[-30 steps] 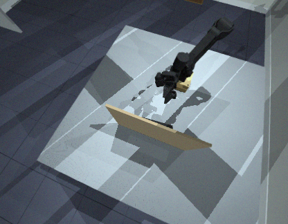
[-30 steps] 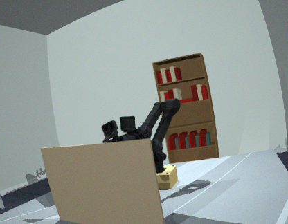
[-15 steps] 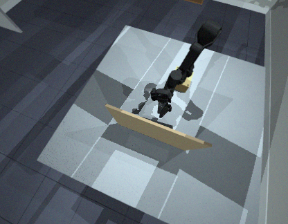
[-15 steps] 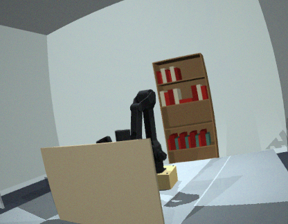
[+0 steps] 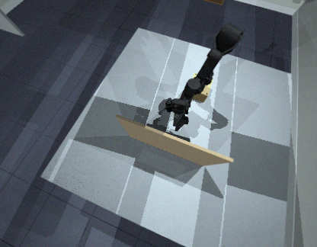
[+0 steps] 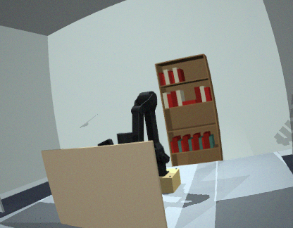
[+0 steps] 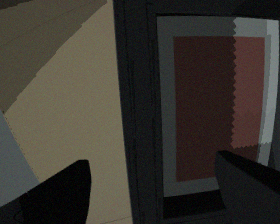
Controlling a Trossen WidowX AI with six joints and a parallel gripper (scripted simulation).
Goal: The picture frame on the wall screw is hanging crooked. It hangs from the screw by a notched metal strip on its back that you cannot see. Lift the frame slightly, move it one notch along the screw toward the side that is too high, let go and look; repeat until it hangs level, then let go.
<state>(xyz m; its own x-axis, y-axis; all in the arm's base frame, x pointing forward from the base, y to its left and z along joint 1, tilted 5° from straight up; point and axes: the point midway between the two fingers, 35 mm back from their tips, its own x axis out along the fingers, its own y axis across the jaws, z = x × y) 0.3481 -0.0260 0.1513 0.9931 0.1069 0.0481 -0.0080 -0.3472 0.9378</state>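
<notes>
The picture frame lies 50 mm ahead of my gripper tip, 20 mm to the left of it and 50 mm below it. The rest, counted from my gripper tip: tan wall panel: 60 mm ahead, 60 mm below.
</notes>
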